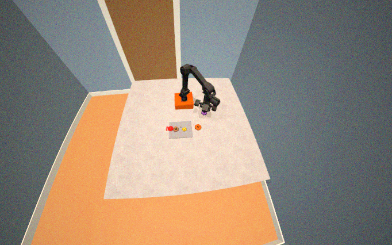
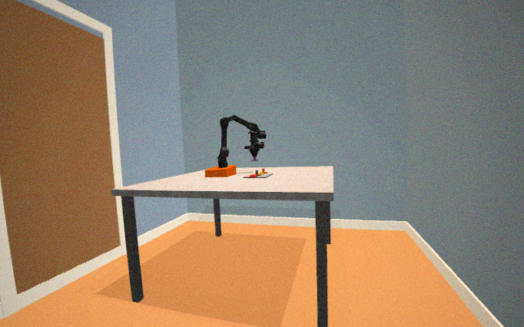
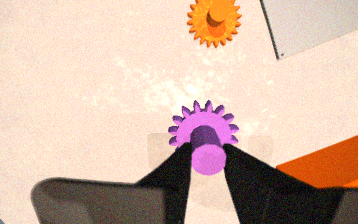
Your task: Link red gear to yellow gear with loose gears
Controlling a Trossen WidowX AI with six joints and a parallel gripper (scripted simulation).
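Now: the yellow gear 120 mm ahead of my gripper tip, 180 mm to the right of it and 110 mm below it. Round my gripper tip: purple gear: 10 mm below; then orange gear: 90 mm ahead, 50 mm to the right, 110 mm below; then brown gear: 120 mm ahead, 260 mm to the right, 110 mm below.
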